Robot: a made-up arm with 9 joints.
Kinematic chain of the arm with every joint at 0, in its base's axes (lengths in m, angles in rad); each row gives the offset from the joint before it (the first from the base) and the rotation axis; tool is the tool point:
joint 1: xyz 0 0 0.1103 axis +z
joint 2: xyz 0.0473 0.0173 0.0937 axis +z
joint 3: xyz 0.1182 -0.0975 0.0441 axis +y
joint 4: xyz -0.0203 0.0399 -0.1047 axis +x
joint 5: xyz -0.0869 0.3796 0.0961 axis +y
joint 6: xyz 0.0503 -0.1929 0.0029 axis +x
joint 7: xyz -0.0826 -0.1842 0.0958 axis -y
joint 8: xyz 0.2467 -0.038 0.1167 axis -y
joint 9: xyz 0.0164 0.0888 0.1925 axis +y
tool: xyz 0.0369 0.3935 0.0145
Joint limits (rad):
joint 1: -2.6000..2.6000
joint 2: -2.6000..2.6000
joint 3: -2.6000..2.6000
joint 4: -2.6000..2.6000
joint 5: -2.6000..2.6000
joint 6: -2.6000..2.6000
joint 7: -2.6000..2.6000
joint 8: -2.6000..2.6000
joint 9: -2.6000..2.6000
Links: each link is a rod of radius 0.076 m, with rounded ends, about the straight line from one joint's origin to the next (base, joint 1, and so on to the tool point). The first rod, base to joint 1, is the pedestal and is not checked.
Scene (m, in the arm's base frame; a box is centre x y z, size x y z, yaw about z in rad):
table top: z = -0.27
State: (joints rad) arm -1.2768 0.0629 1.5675 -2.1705 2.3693 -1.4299 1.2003 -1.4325 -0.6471
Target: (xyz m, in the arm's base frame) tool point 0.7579 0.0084 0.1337
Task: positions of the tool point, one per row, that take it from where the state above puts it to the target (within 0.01 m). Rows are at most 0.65 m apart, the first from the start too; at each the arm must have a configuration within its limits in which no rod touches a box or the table.
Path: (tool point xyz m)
1: -0.0075 0.7995 0.3909
2: 0.5559 0.5680 0.2615
3: 0.7579 0.0084 0.1337

